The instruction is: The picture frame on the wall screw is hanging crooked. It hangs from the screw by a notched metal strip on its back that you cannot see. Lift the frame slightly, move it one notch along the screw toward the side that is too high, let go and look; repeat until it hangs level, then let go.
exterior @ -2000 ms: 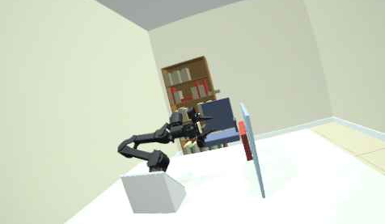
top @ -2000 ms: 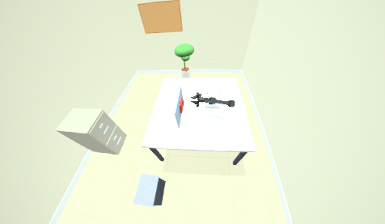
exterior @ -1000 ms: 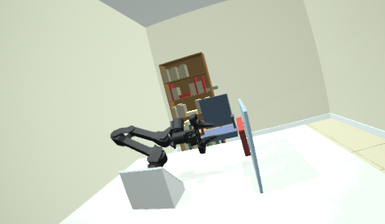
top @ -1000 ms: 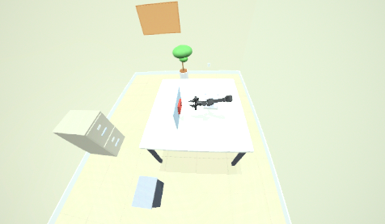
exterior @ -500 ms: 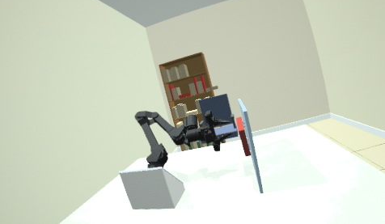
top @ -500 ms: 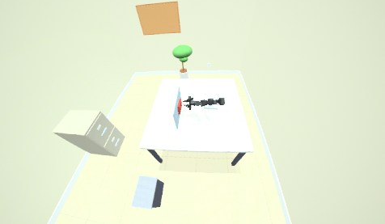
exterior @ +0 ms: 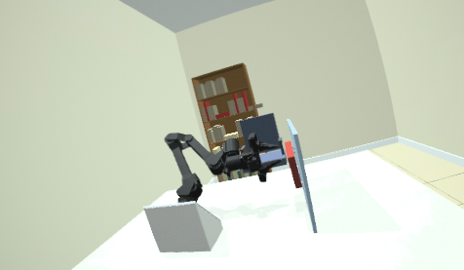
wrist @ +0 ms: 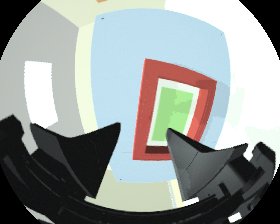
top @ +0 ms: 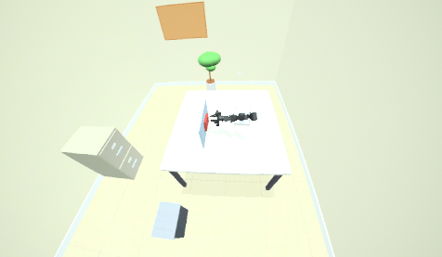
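Right now my gripper tip is 5 cm short of the picture frame and 5 cm above it. From my gripper tip the other things lie so: wall panel: 6 cm ahead, 1 cm to the left, 6 cm below.
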